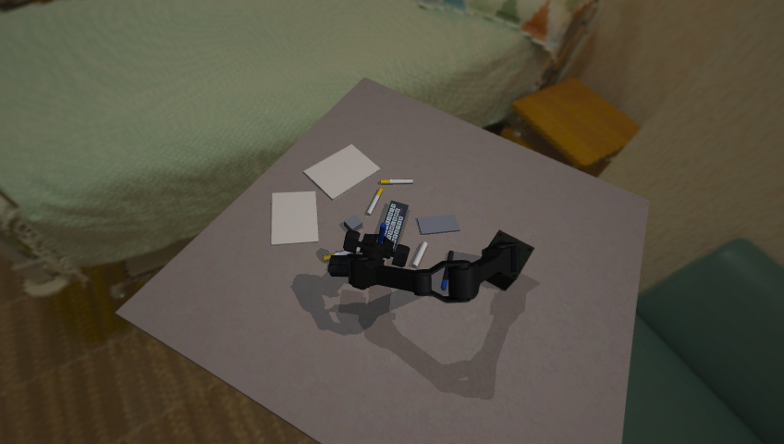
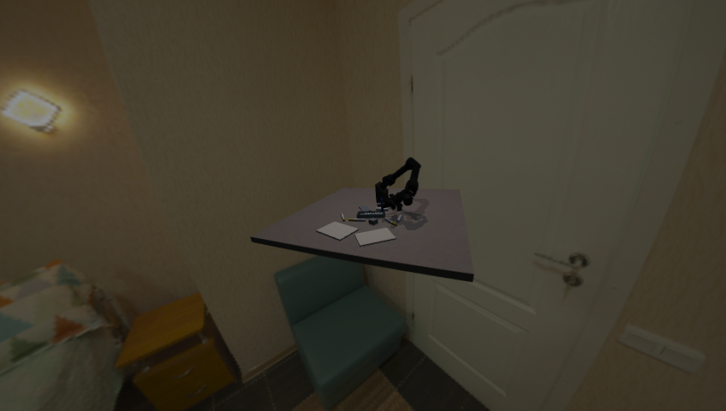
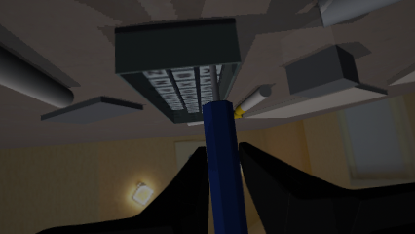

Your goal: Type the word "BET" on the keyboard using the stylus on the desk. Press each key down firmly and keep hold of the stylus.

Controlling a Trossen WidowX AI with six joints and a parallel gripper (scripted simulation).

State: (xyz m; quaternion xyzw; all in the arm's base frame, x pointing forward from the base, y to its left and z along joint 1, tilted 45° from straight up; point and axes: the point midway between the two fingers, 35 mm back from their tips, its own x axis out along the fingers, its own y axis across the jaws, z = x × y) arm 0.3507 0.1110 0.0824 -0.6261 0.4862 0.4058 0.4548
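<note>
My gripper tip is 1 cm above the blue stylus. Round my gripper tip: T key 7 cm to the right, 6 cm below, 2 cm ahead; small grey block 11 cm ahead, 6 cm below, 3 cm to the right; E key 6 cm below.
</note>
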